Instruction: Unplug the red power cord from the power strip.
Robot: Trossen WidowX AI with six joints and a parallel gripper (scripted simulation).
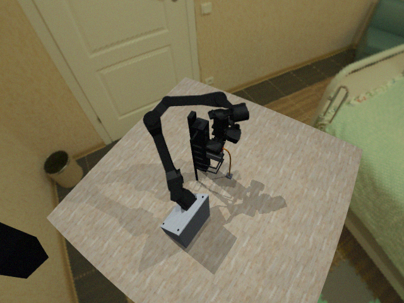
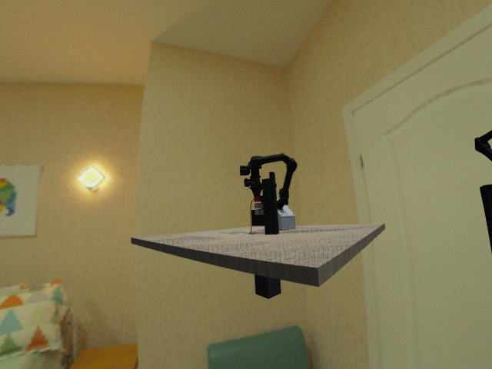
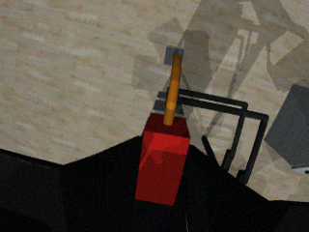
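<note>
Right now the red plug is 3 cm to the left of my gripper tip and 1 cm behind it.
</note>
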